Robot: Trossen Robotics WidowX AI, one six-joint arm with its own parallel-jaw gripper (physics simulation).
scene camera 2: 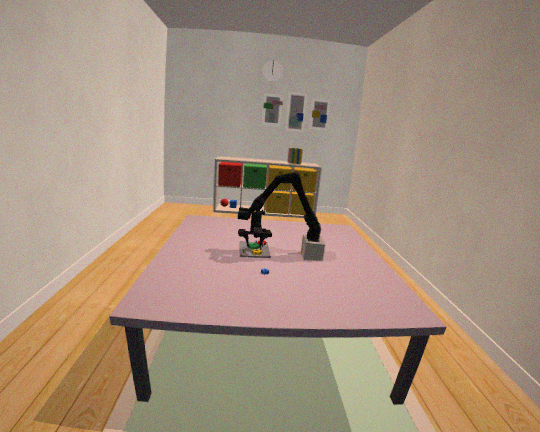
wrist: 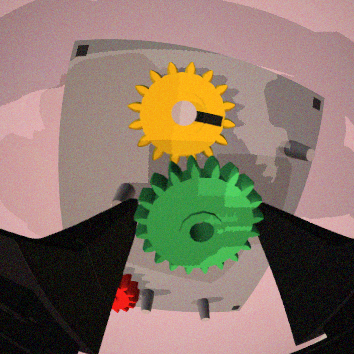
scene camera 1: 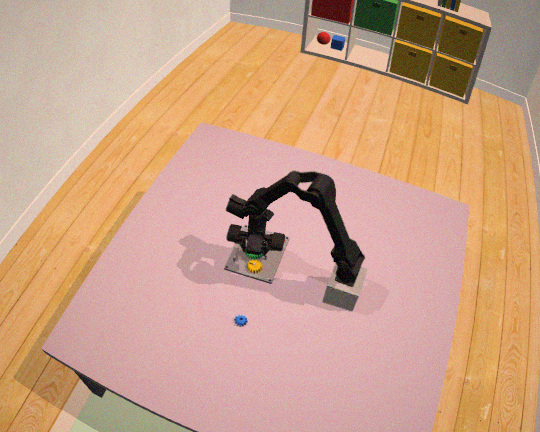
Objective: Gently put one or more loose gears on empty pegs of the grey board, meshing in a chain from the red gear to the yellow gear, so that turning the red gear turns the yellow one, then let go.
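Places are measured from the arm's base along level axes (x right, y ahead, z up), in metres.
Where they show: gripper, fingertip midpoint: (scene camera 2: 253, 247) (wrist: 198, 208); arm's base, link origin: (scene camera 2: 312, 239) (scene camera 1: 346, 276).
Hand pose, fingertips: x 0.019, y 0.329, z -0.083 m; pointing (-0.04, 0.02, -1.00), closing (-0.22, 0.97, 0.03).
Things, the pixels of their top centre, and the offset from my fingertips.
- grey board, top centre: (wrist: 181, 243) (scene camera 1: 257, 248) (scene camera 2: 254, 244) dx +0.019, dy -0.004, dz +0.007 m
- yellow gear, top centre: (wrist: 182, 113) (scene camera 1: 254, 264) (scene camera 2: 257, 250) dx -0.045, dy -0.021, dz +0.003 m
- red gear, top centre: (wrist: 104, 297) (scene camera 2: 261, 241) dx +0.097, dy -0.045, dz +0.002 m
- blue gear, top centre: (scene camera 1: 241, 319) (scene camera 2: 265, 269) dx -0.257, dy -0.068, dz -0.006 m
The green gear (scene camera 1: 253, 256) (scene camera 2: 253, 246) (wrist: 167, 215) is held between the two black fingers of my gripper (scene camera 1: 255, 254) (scene camera 2: 255, 244) (wrist: 198, 208), over the grey board (scene camera 1: 273, 266) (scene camera 2: 244, 254) (wrist: 97, 125). Its centre hole looks dark, with no peg showing in it. The yellow gear (scene camera 1: 254, 266) (scene camera 2: 257, 252) (wrist: 162, 107) sits on the board beside it; whether their teeth touch is unclear. The red gear (scene camera 2: 263, 243) (wrist: 127, 295) is partly hidden by a finger in the wrist view. The blue gear (scene camera 1: 241, 320) (scene camera 2: 265, 271) lies loose on the table.
Bare pegs stand on the board: one left of the green gear (wrist: 125, 192), one at the right (wrist: 297, 150), and two near the red gear's side (wrist: 147, 300) (wrist: 204, 308). The arm's grey base block (scene camera 1: 341, 296) (scene camera 2: 313, 249) stands right of the board.
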